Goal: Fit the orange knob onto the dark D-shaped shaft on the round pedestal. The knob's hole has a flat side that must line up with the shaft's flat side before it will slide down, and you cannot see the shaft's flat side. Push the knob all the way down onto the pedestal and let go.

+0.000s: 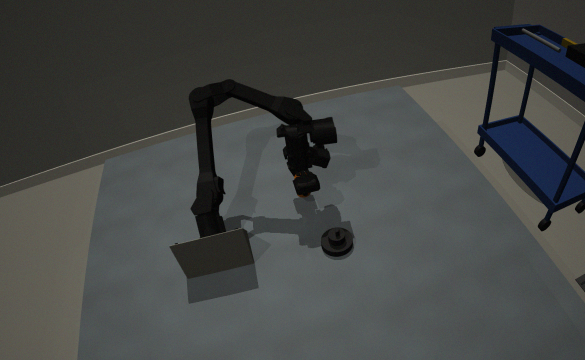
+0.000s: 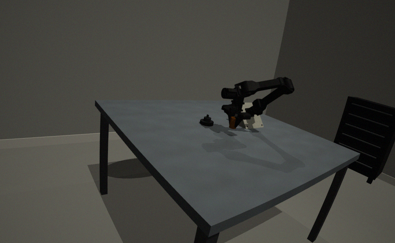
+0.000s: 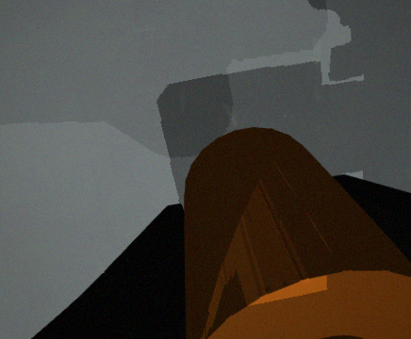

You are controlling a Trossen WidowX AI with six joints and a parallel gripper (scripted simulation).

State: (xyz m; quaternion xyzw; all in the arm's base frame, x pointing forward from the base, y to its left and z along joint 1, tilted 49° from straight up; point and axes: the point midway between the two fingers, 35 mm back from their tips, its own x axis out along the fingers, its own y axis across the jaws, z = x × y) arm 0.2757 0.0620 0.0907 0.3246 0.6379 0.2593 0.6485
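Right now the dark round pedestal is 180 mm to the right of my gripper tip, 30 mm ahead of it and 20 mm below it. From my gripper tip the other things lie so: orange knob: 20 mm above.
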